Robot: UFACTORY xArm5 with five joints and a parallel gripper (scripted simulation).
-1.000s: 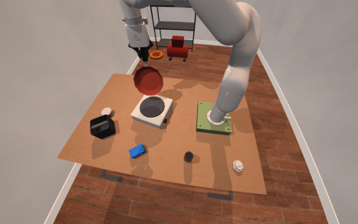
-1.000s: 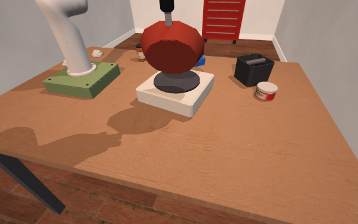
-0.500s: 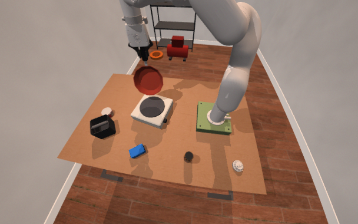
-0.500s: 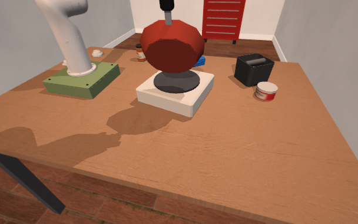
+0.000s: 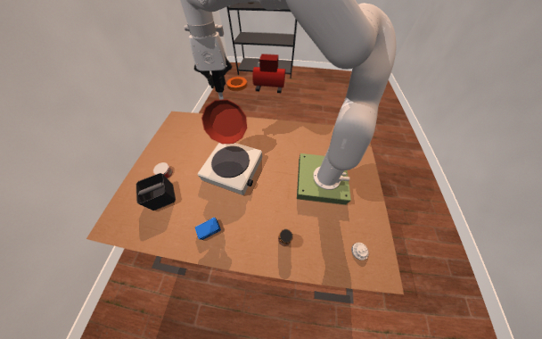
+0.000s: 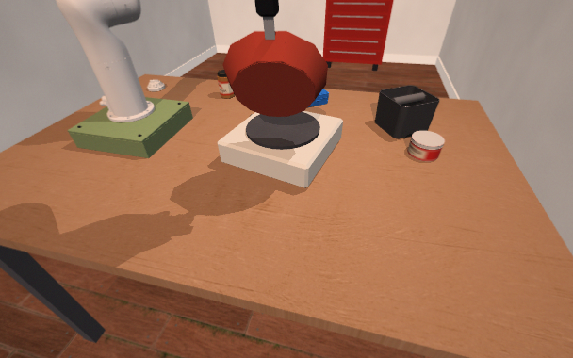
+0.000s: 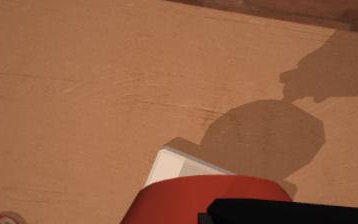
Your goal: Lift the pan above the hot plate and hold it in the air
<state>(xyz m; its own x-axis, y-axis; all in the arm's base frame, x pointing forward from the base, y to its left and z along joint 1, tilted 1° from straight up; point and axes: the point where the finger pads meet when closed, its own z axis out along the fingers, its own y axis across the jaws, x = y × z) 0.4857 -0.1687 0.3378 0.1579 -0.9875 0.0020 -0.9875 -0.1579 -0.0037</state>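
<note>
Right now my hand is 10 cm above the red pan and 2 cm to the right of it. Also, from my hand: blue block: 46 cm to the left, 37 cm below, 1 cm ahead; then hot plate: 35 cm below, 15 cm to the left, 4 cm behind; then white disc: 62 cm behind, 47 cm to the left, 38 cm below.
</note>
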